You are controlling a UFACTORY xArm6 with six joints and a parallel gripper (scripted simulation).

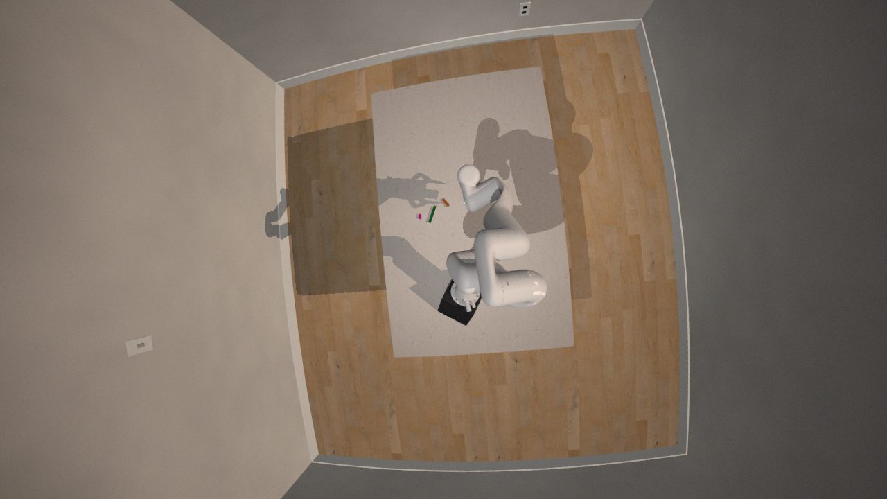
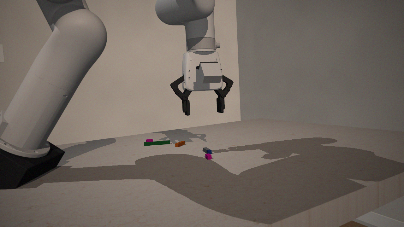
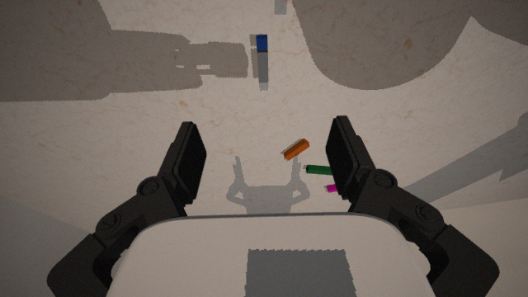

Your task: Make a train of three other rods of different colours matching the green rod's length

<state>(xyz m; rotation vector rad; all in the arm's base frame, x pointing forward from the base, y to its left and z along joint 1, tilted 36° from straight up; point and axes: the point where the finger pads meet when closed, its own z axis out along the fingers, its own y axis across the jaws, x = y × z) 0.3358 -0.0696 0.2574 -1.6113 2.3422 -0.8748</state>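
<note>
The orange rod is 20 mm ahead of my hand, 130 mm to the left of it and 110 mm below it. Also, from my hand: green rod 10 mm behind, 210 mm to the left, 110 mm below; then grey rod 110 mm below; then blue rod 10 mm behind, 20 mm to the right, 110 mm below.
</note>
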